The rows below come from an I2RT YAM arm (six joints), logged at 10 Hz.
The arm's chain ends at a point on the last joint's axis. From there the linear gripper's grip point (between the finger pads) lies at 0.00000 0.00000 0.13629 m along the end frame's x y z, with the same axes.
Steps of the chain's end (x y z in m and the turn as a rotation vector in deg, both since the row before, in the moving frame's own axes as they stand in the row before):
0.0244, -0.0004, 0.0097, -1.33, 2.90, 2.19
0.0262, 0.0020, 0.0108, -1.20, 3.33, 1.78
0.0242, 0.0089, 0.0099, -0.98, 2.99, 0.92
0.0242, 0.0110, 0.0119, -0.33, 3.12, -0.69
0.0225, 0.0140, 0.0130, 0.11, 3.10, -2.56
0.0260, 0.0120, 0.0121, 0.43, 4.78, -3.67
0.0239, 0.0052, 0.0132, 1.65, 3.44, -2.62
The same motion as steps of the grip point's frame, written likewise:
0.0312, 0.0029, 0.0095, -1.33, 2.90, 2.19
0.0341, 0.0050, 0.0105, -1.20, 3.33, 1.78
0.0313, 0.0113, 0.0097, -0.98, 2.99, 0.92
0.0316, 0.0117, 0.0117, -0.33, 3.12, -0.69
0.0299, 0.0136, 0.0128, 0.11, 3.10, -2.56
0.0373, 0.0106, 0.0116, 0.43, 4.78, -3.67
0.0320, 0.0011, 0.0129, 1.65, 3.44, -2.62

